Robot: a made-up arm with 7 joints. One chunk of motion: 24 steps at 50 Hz.
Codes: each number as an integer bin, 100 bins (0 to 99) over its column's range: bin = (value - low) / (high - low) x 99, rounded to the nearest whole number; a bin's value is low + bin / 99 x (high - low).
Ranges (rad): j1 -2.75..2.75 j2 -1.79..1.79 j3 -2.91..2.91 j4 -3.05..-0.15 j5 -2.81..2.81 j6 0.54..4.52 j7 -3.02..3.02
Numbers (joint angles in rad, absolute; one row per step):
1: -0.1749 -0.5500 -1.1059 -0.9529 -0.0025 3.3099 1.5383
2: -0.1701 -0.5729 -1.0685 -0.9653 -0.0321 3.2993 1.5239
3: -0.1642 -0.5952 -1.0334 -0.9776 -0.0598 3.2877 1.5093
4: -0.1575 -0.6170 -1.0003 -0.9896 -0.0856 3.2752 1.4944
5: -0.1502 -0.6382 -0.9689 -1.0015 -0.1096 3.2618 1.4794
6: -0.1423 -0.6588 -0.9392 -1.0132 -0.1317 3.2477 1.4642
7: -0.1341 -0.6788 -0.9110 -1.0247 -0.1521 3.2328 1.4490
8: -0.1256 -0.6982 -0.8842 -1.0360 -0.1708 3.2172 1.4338
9: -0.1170 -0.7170 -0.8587 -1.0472 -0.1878 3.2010 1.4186
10: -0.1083 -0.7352 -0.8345 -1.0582 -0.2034 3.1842 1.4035
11: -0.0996 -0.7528 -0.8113 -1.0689 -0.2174 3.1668 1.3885
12: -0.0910 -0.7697 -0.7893 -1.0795 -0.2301 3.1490 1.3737
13: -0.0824 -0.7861 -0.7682 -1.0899 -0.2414 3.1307 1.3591
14: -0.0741 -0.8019 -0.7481 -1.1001 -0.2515 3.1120 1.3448
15: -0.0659 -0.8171 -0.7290 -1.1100 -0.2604 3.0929 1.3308
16: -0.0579 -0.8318 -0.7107 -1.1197 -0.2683 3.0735 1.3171
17: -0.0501 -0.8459 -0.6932 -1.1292 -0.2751 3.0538 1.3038
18: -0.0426 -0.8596 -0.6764 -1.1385 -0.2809 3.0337 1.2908
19: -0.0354 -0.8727 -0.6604 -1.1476 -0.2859 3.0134 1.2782
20: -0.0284 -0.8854 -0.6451 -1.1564 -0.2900 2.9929 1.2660
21: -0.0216 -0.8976 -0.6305 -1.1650 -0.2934 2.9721 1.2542
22: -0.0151 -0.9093 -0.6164 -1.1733 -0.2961 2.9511 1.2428
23: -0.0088 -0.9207 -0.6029 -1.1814 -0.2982 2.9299 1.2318
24: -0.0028 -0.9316 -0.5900 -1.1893 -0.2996 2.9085 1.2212
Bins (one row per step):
1: 46 34 31 72 49 69 75
2: 46 34 31 71 49 69 74
3: 47 33 32 71 48 68 74
4: 47 32 32 70 48 68 74
5: 47 32 33 70 48 68 74
6: 47 31 34 70 47 67 73
7: 47 31 34 69 47 67 73
8: 47 30 34 69 46 67 73
9: 47 30 35 68 46 66 73
10: 48 29 35 68 46 66 73
11: 48 29 36 68 46 65 72
12: 48 28 36 67 45 65 72
13: 48 28 36 67 45 64 72
14: 48 27 37 67 45 64 72
15: 48 27 37 66 45 64 71
16: 48 26 37 66 45 63 71
17: 49 26 38 66 45 63 71
18: 49 26 38 65 45 62 71
19: 49 25 38 65 44 62 70
20: 49 25 39 65 44 61 70
21: 49 25 39 64 44 60 70
22: 49 24 39 64 44 60 70
23: 49 24 39 64 44 59 70
24: 49 24 39 64 44 59 70

